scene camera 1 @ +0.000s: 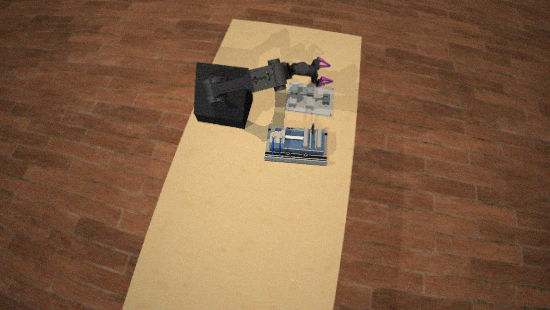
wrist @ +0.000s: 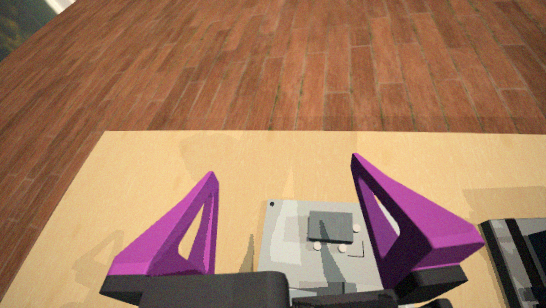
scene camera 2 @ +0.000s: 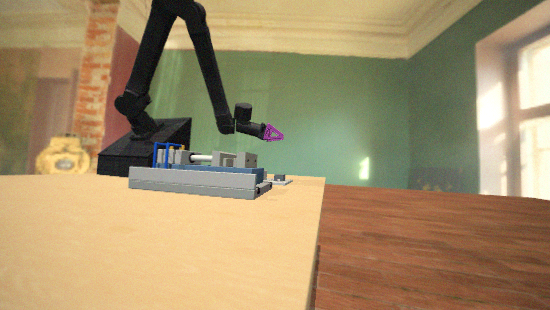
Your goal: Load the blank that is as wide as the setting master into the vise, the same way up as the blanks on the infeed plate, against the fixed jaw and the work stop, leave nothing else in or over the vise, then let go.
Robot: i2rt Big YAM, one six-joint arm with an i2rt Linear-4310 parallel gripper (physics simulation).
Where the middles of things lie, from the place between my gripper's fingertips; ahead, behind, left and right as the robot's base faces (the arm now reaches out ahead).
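Labels:
Gripper 17 cm above the darker block (wrist: 331,227) and 3 cm to the left of it. Infeed plate (scene camera 1: 318,91), measured from my hand: 18 cm below, 9 cm behind, 4 cm to the right.

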